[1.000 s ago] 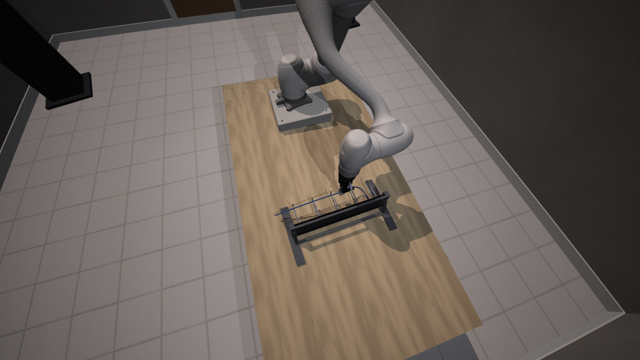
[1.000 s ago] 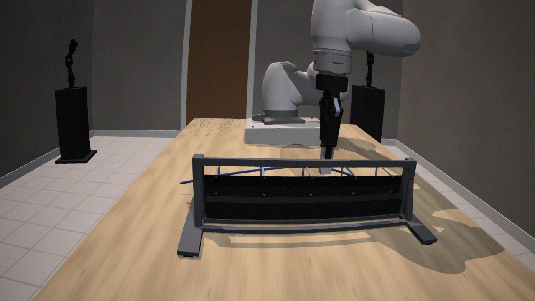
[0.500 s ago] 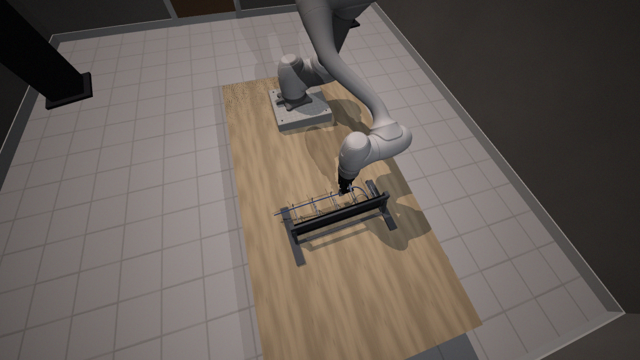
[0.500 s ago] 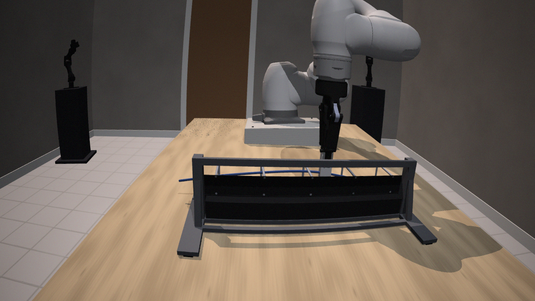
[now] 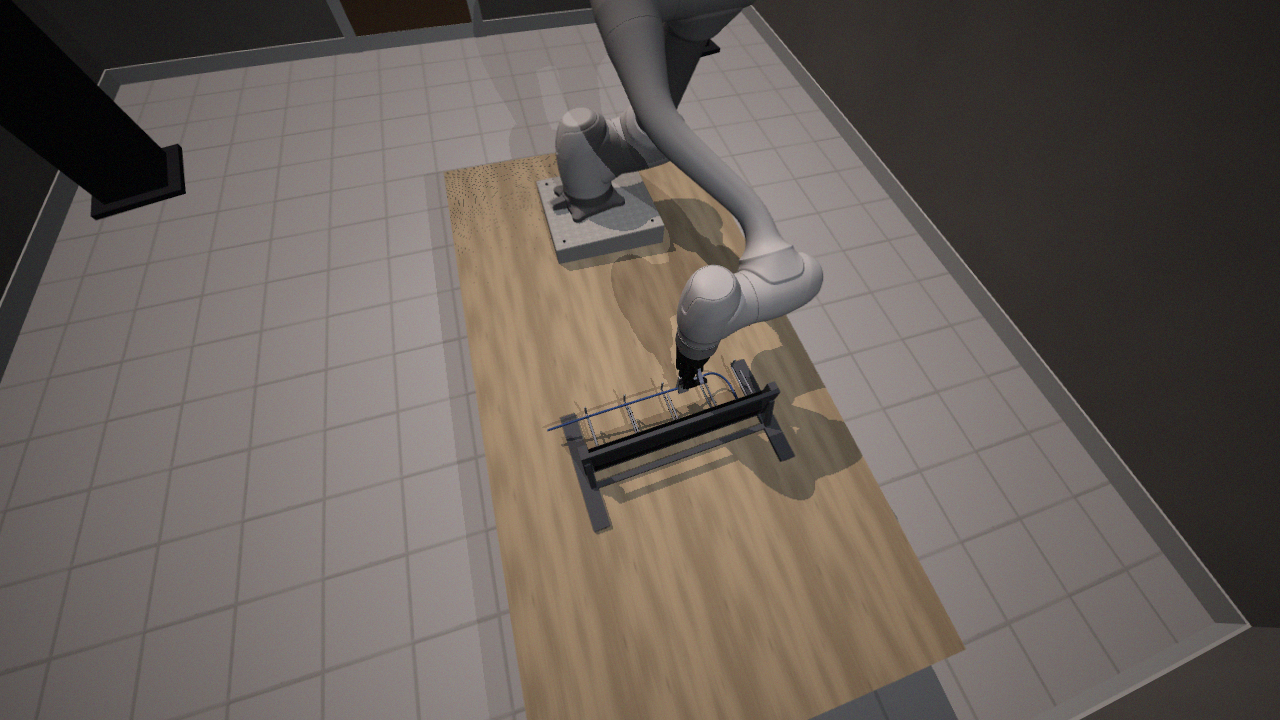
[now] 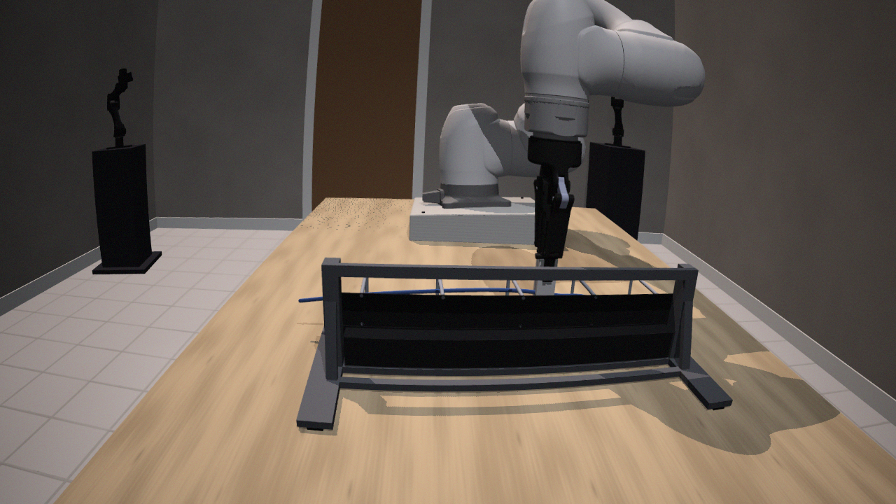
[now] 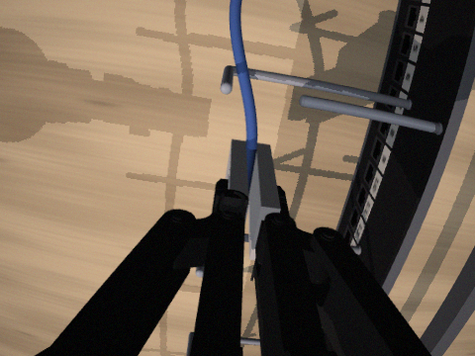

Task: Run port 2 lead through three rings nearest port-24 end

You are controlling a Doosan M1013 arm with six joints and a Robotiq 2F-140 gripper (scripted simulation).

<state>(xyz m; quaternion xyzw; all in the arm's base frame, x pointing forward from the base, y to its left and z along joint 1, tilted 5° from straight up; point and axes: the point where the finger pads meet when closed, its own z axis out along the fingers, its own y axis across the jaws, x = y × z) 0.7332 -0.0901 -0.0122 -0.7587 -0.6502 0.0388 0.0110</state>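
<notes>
Right now my hand is 9 cm short of the dark rack, 6 cm to the left of it and 2 cm above it.
</notes>
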